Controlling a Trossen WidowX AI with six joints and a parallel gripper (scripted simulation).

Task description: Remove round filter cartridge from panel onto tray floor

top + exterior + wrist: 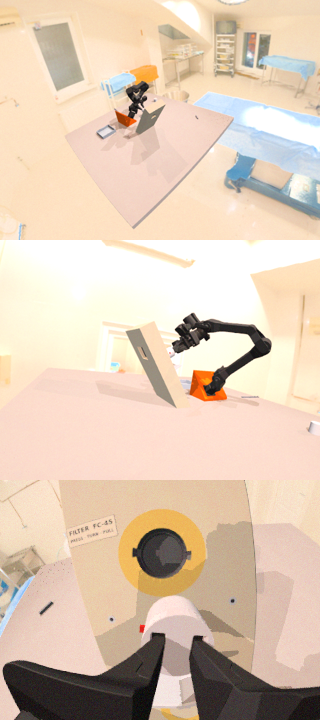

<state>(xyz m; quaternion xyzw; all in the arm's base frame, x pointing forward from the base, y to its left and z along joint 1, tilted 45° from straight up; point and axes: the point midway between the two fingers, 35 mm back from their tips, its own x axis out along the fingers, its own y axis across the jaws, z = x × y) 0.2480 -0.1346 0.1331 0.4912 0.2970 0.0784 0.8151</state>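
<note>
My gripper tip is 1 cm short of the white filter cartridge and 1 cm above it. The rest, counted from my gripper tip: service panel (4 cm ahead, 7 cm below); then blue-grey tray (32 cm behind, 28 cm to the right, 21 cm below); then dark item (25 cm ahead, 44 cm to the left, 21 cm below).
</note>
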